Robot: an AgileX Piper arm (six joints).
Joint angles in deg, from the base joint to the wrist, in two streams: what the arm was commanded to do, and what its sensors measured. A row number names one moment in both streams.
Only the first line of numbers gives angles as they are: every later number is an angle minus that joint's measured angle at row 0.
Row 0, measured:
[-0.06 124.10 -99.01 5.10 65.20 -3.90]
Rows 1 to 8, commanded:
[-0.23 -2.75 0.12 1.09 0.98 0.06]
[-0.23 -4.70 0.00 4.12 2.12 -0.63]
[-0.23 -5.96 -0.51 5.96 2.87 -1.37]
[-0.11 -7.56 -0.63 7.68 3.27 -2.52]
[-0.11 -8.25 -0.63 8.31 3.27 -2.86]
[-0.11 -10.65 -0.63 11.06 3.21 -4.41]
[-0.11 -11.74 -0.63 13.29 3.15 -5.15]
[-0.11 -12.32 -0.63 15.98 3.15 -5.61]
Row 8, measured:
[0.00 -11.00 -0.46 12.43 2.81 -4.01]
